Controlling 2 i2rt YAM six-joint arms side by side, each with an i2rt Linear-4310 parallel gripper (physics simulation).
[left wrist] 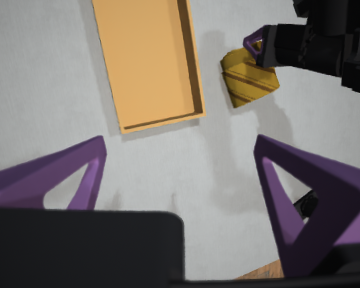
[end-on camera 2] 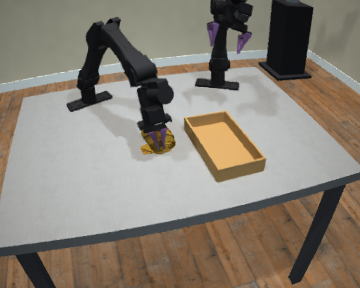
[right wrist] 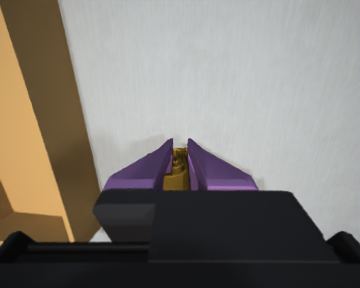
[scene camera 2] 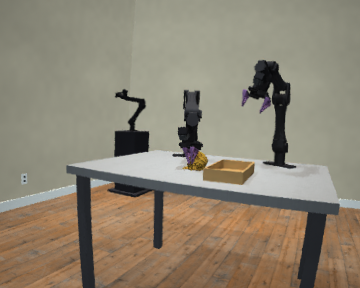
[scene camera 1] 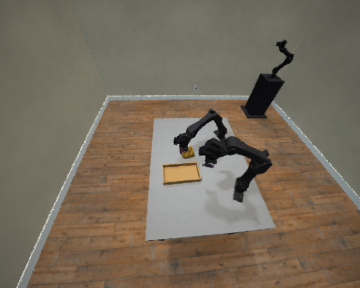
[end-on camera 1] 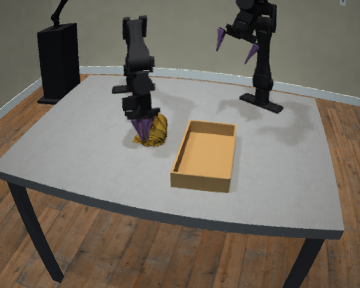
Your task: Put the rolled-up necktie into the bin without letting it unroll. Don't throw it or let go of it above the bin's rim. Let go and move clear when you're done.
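Observation:
The gold striped rolled-up necktie [scene camera 1: 188,154] [scene camera 2: 202,161] [end-on camera 1: 161,131] [end-on camera 2: 170,142] [left wrist: 250,82] [right wrist: 176,181] rests on the table beside the bin, with a short loose end at its base. My right gripper [scene camera 2: 191,162] [end-on camera 1: 145,140] [end-on camera 2: 160,148] [right wrist: 180,144] points down, with its fingers nearly together and gold cloth pinched between them; they hide part of the roll. The bin, a shallow tan tray [scene camera 2: 220,176] [end-on camera 1: 200,183] [end-on camera 2: 242,170] [left wrist: 199,92] [right wrist: 55,100], stands close by, empty. My left gripper [scene camera 2: 253,108] [end-on camera 1: 232,56] [end-on camera 2: 225,48] [left wrist: 180,143] is open and empty, high above the table.
The grey table [scene camera 1: 170,220] [end-on camera 1: 280,200] [end-on camera 2: 75,200] carries both arm bases at its back edge. The left arm reaches over the table at the right in end-on camera 1. A black pedestal [scene camera 1: 262,95] [scene camera 2: 131,145] [end-on camera 1: 59,62] with another small arm stands on the floor beyond the table.

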